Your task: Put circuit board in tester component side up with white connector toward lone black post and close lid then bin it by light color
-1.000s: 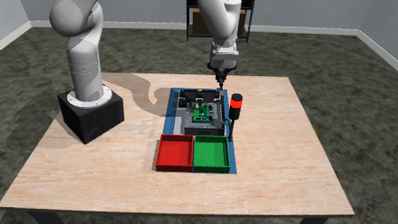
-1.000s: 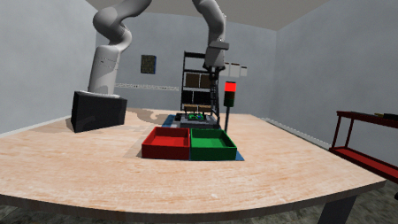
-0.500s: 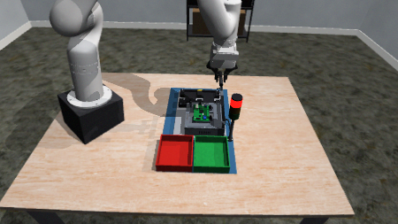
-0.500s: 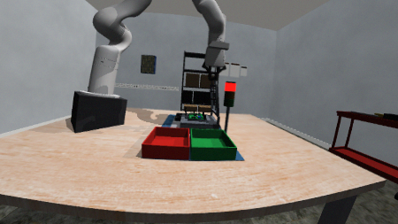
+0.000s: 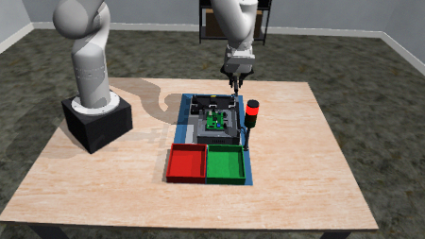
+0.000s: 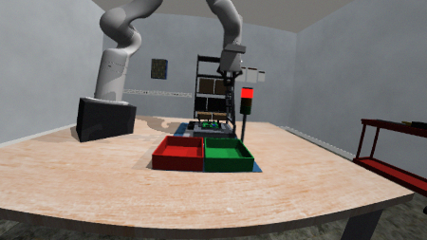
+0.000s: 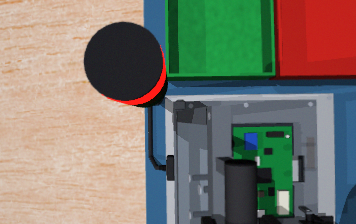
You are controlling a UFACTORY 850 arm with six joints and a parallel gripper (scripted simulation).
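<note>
The green circuit board lies 210 mm below my hand and 70 mm behind it. Also, from my hand: dark nest (210 mm below, 70 mm behind); clear lid (100 mm below, 10 mm ahead); green bin (270 mm below, 200 mm to the right, 10 mm behind).
</note>
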